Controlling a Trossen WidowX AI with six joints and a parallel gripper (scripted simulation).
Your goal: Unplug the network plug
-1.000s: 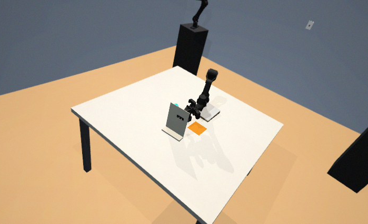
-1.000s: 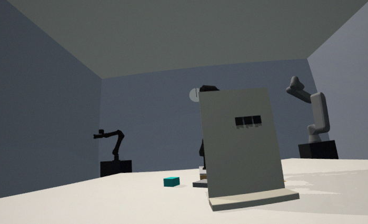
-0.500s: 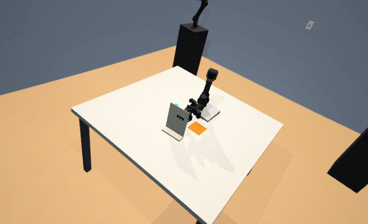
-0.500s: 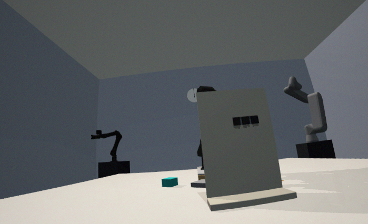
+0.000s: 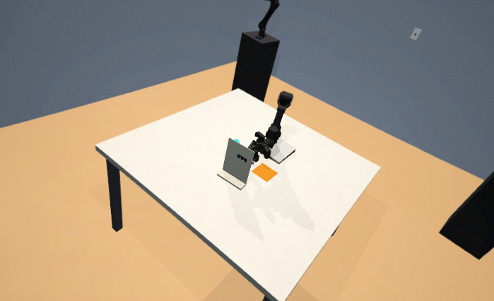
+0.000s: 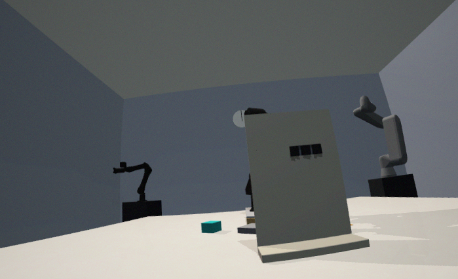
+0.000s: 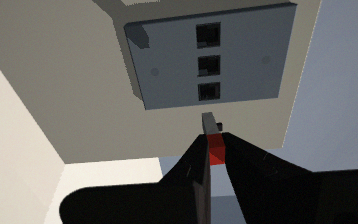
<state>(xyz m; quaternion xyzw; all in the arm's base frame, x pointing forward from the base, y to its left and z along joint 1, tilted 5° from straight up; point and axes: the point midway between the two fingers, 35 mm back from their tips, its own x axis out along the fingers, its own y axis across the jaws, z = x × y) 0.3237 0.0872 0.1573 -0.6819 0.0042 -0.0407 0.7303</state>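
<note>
My gripper tip is 130 mm past the orange marked square, 80 mm to the right of it and 160 mm above it. From my gripper tip the other things lie so: network plug: right at my gripper tip; then upright panel: 70 mm ahead, 20 mm to the left, 60 mm below; then teal block: 160 mm behind, 220 mm to the right, 150 mm below.
</note>
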